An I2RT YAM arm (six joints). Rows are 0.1 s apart.
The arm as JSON. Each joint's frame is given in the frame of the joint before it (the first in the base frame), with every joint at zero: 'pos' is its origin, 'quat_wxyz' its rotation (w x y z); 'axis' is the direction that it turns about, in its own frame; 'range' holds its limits. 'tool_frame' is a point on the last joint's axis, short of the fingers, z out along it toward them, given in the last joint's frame.
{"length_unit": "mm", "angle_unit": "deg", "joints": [
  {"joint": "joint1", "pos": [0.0, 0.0, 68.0], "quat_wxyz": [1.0, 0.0, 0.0, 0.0], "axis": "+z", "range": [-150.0, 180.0]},
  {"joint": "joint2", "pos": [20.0, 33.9, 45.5], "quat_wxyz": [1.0, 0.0, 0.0, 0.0], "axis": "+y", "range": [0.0, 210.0]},
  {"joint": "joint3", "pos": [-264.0, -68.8, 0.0], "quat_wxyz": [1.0, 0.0, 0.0, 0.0], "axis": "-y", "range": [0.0, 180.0]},
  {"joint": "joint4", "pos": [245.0, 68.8, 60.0], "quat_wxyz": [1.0, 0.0, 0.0, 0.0], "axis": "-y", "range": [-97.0, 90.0]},
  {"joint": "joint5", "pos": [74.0, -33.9, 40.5], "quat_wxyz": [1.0, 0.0, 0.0, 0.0], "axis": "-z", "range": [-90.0, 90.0]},
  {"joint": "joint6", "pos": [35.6, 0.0, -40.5], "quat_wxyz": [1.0, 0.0, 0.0, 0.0], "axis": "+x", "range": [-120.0, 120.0]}
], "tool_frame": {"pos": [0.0, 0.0, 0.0], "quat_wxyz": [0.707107, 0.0, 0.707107, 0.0]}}
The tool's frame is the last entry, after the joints.
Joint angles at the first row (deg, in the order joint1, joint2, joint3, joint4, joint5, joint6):
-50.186 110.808 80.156 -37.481 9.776 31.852
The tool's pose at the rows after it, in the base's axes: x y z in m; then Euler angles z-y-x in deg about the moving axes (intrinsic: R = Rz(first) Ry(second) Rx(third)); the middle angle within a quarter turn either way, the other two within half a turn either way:
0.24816 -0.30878 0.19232 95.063 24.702 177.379
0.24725 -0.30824 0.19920 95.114 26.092 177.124
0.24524 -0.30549 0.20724 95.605 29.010 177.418
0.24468 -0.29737 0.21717 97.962 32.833 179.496
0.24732 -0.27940 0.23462 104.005 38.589 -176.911
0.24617 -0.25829 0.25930 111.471 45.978 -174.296
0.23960 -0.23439 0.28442 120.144 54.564 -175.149
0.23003 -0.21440 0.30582 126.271 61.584 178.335
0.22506 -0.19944 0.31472 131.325 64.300 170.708
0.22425 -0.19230 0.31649 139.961 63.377 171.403
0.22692 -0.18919 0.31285 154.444 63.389 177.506
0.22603 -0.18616 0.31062 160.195 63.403 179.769
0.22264 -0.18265 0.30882 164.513 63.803 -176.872
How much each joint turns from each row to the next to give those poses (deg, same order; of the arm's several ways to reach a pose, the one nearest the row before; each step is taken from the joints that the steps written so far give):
0.006 -0.392 0.921 -1.051 1.786 0.063
-0.008 -1.034 -0.045 0.366 0.490 -0.397
0.176 -1.915 -1.192 1.748 1.623 -0.969
0.986 -2.692 -1.830 1.853 3.063 -1.992
2.471 -4.659 -2.916 3.051 3.936 -4.313
2.384 -6.557 -3.871 5.306 2.010 -6.146
1.774 -8.149 -5.599 8.352 -3.764 -7.502
0.385 -7.032 -4.128 5.979 -10.288 -4.987
0.087 -3.850 -2.150 1.678 -11.832 -2.683
0.088 -0.864 0.270 -2.510 -7.004 -3.745
0.000 0.410 -0.202 -0.530 -6.784 -6.726
-0.001 -0.386 -0.645 -0.262 -2.839 -2.740
0.002 -1.148 -1.357 0.574 -0.584 -1.782

